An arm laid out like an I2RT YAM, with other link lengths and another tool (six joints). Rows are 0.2 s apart.
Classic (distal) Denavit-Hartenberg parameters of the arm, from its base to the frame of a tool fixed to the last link. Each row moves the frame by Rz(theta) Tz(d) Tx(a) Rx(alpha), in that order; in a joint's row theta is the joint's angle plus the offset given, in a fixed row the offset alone. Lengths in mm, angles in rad.
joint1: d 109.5  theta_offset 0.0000  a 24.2  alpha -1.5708
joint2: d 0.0  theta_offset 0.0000  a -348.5  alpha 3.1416
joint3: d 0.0  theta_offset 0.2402  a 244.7  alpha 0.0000
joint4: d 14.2  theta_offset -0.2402  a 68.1  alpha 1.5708
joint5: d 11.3  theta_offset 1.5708  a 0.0  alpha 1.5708
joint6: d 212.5  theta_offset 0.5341  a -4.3  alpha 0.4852
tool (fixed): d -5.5  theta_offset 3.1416  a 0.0  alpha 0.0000
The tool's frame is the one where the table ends.
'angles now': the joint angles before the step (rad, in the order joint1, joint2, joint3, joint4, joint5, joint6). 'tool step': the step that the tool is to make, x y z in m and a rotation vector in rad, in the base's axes. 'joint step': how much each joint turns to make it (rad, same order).
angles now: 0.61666 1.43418 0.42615 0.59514 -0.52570 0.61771
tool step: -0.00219 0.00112 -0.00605 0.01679 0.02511 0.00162
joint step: -0.00001 0.02428 -0.02608 0.05444 -0.01276 0.02927
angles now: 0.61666 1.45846 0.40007 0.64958 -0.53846 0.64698
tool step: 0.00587 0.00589 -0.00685 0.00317 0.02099 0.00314
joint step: -0.00044 0.05123 0.00787 0.03534 -0.00918 0.01408
